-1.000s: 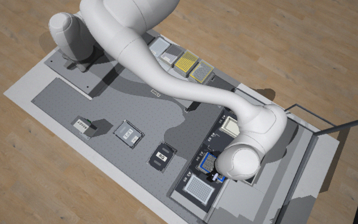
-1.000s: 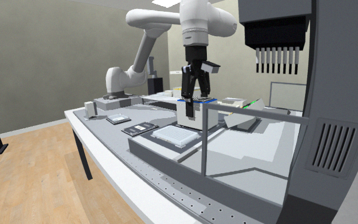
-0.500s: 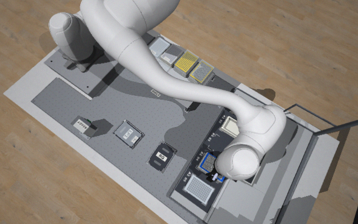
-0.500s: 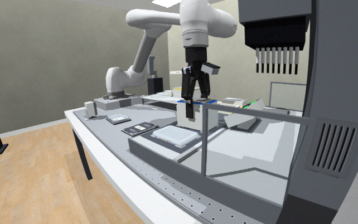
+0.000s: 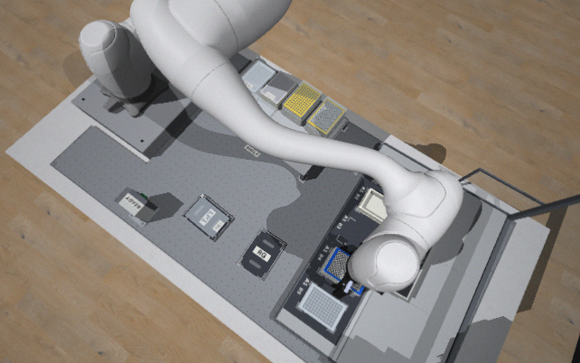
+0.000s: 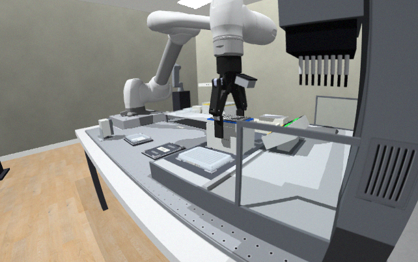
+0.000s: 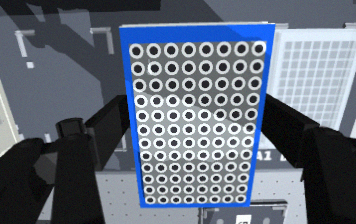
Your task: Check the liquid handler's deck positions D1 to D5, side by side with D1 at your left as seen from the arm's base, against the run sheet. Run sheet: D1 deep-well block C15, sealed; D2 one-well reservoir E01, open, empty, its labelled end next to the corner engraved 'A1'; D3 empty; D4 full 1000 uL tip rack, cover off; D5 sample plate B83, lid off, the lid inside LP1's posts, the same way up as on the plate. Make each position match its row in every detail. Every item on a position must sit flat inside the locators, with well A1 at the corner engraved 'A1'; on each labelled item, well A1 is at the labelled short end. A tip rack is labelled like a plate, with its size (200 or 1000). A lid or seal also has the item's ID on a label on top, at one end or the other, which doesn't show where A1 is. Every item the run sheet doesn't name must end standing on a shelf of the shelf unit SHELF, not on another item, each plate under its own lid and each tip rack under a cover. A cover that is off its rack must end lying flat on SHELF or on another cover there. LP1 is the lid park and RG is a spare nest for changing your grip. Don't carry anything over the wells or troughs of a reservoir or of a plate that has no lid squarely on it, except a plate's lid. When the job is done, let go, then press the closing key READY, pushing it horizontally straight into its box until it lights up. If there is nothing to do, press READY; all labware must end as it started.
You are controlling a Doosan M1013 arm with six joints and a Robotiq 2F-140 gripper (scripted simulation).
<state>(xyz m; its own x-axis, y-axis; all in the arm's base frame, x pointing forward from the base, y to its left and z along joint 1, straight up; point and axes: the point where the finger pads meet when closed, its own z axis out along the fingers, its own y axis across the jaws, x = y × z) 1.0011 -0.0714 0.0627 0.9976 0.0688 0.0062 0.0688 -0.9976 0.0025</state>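
My gripper is now 10 mm past the blue-rimmed tip rack and 10 mm to the left of it. Also, from my hand: deep-well block: 30 mm behind, 370 mm to the left, 50 mm below; cream reservoir: 20 mm behind, 250 mm to the left, 60 mm below; shelf: 510 mm behind, 330 mm to the left, 50 mm below.
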